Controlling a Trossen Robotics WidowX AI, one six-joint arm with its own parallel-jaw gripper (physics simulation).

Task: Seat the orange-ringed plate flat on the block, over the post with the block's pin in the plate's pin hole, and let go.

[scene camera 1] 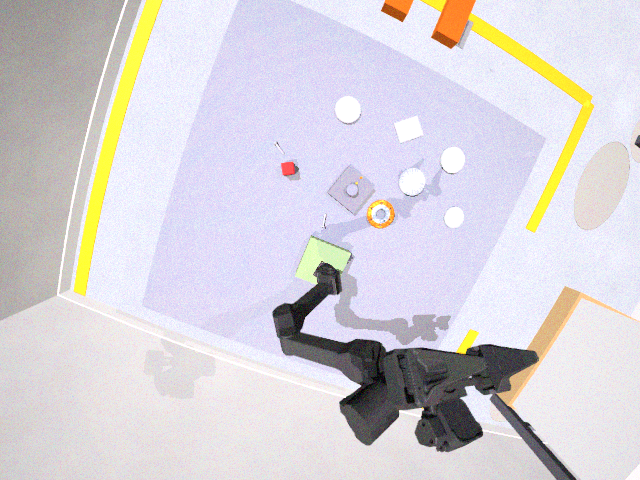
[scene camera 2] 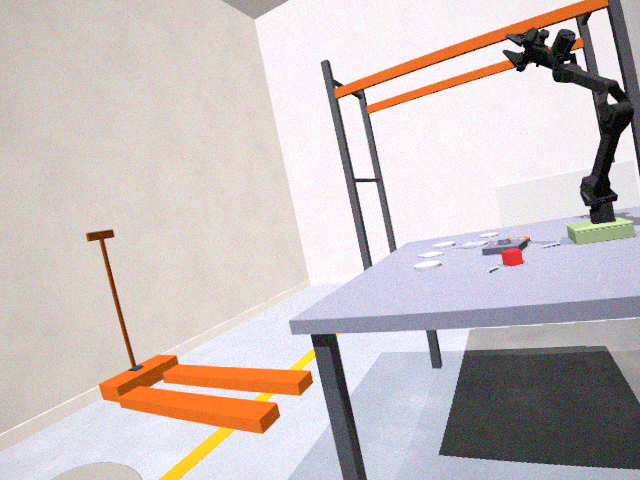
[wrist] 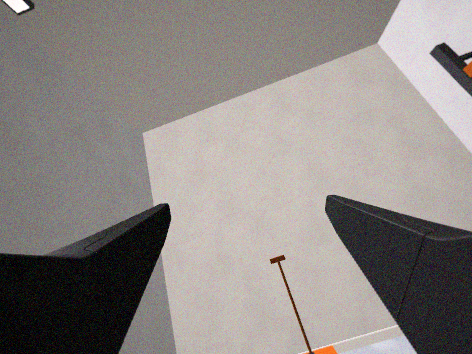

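Seen in the pictures: gripper, fingertip midpoint: (scene camera 1: pixel 513 358) (scene camera 2: pixel 504 43) (wrist: pixel 248 206); arm's base, link origin: (scene camera 1: pixel 324 271) (scene camera 2: pixel 603 221).
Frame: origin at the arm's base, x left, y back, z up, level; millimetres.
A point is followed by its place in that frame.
Observation:
The orange-ringed plate (scene camera 1: pixel 369 213) @(x -33, y -276, z -35 mm) (scene camera 2: pixel 526 238) @(x -65, y -254, z -35 mm) lies on the table beside the grey block, apart from it in the first scene view and partly hidden behind it in the second. The block (scene camera 1: pixel 338 191) @(x 113, y -282, z -22 mm) (scene camera 2: pixel 495 250) @(x 135, y -334, z -32 mm) is a flat square with a round post (scene camera 1: pixel 352 190) @(x 74, y -311, z -3 mm) standing at its middle. Small orange marks show by the post; which of them is the pin is too small to tell. My gripper (scene camera 2: pixel 506 44) @(x -49, y -200, z 689 mm) (wrist: pixel 248 206) @(x -49, y -200, z 689 mm) is open and empty, high above the table and well away from plate and block. The wrist view shows neither plate nor block.
A red cube (scene camera 1: pixel 287 168) @(x 310, y -255, z -6 mm) (scene camera 2: pixel 512 257) @(x 332, y -252, z -22 mm) lies beside the block. White discs (scene camera 1: pixel 347 109) @(x 239, y -546, z -35 mm) (scene camera 1: pixel 452 160) @(x -199, y -620, z -37 mm) (scene camera 1: pixel 412 181) @(x -108, y -466, z -37 mm) (scene camera 1: pixel 453 217) @(x -337, y -446, z -38 mm) and a white square (scene camera 1: pixel 408 129) @(x 11, y -615, z -41 mm) lie around it. Two thin pieces (scene camera 1: pixel 279 147) @(x 376, y -305, z -38 mm) (scene camera 1: pixel 324 221) @(x 96, y -161, z -37 mm) lie nearby. The arm stands on a green base (scene camera 1: pixel 310 258) @(x 73, y -19, z 0 mm) (scene camera 2: pixel 584 235) @(x 108, y -63, z -20 mm).

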